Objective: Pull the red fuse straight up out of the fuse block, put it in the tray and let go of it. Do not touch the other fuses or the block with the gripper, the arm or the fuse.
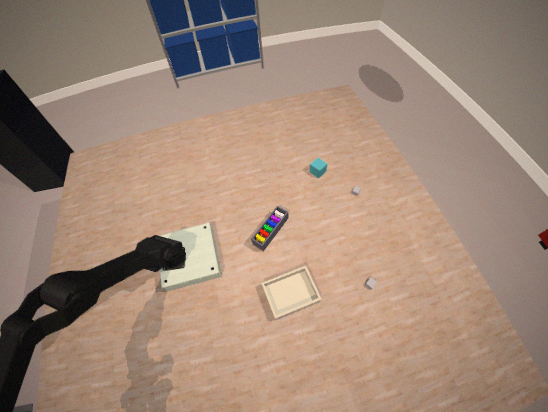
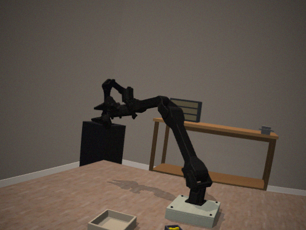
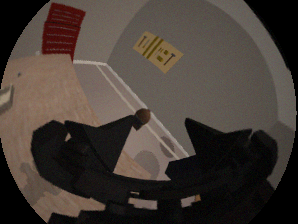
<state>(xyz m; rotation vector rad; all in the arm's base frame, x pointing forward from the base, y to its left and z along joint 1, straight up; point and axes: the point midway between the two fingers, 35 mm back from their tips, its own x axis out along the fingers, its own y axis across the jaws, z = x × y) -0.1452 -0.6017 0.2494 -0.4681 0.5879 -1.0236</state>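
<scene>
Right now my gripper tip is 68 cm to the right of the red fuse, 40 cm short of it and 26 cm above it. Round my gripper tip: cream tray 50 cm to the left, 45 cm ahead, 28 cm below; then teal cube 90 cm to the left, 62 cm ahead, 26 cm below.
</scene>
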